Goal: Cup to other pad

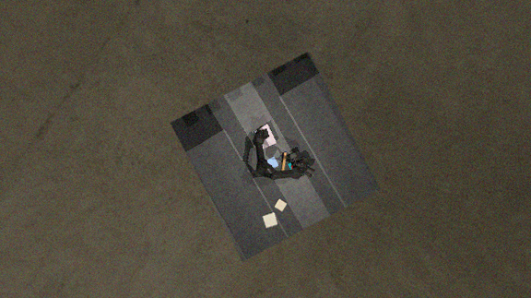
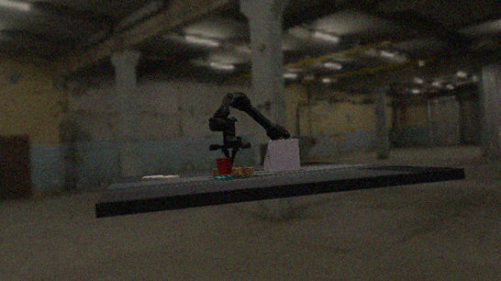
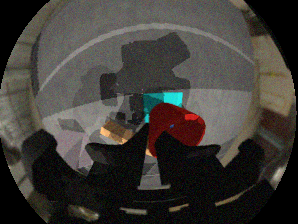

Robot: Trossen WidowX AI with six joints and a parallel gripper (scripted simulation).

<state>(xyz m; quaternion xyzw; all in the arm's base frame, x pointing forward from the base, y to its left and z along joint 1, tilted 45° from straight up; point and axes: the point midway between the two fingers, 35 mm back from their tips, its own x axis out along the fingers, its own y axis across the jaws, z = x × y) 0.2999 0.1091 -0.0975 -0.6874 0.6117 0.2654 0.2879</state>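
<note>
Now: the cyan pad 30 mm ahead of my gripper tip and 60 mm below it. Round my gripper tip: red cup: 30 mm ahead; wooden bar: 10 mm behind, 80 mm to the right, 50 mm below.
</note>
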